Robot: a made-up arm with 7 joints.
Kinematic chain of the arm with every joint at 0, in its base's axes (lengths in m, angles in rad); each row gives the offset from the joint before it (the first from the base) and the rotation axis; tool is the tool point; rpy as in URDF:
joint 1: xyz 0 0 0.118 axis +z
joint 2: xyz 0 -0.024 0.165 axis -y
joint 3: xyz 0 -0.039 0.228 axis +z
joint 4: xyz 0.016 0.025 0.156 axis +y
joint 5: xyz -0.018 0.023 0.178 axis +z
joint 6: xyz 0 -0.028 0.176 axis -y
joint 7: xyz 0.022 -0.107 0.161 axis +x
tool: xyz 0 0 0 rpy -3.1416 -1.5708 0
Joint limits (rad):
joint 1: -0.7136..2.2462
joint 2: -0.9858..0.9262
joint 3: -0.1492..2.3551
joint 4: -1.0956..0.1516
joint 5: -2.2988..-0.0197
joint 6: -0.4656..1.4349
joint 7: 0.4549..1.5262
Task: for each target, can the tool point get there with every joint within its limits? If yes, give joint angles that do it. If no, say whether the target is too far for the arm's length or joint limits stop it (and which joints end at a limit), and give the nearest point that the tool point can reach.
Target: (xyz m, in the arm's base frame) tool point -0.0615 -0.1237 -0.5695
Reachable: no: joint limits stop it (at a limit: joint 2, joint 4, joint 6) | nearest point -0.2492 -0.5013 0.1491 | short by 0.833 m
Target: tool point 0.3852 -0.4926 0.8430
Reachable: yes | joints -0.0714 -0.6298 1.5068 -0.6395 -1.4662 -0.3025 0.9561
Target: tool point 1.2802 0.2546 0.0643
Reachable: no: too far | nearest point 0.7784 0.1548 0.3185 | short by 0.571 m
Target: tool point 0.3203 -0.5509 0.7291
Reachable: yes | joints 1.6448 0.3066 0.5451 -0.8154 -0.9225 0.6401 0.6066
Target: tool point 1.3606 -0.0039 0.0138
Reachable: no: too far | nearest point 0.7896 -0.0023 0.3106 | short by 0.644 m
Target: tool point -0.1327 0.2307 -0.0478
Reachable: no: joint limits stop it (at a limit: joint 1, joint 2, joint 3, joint 4, joint 6) | nearest point -0.3724 0.4084 0.1629 | short by 0.365 m
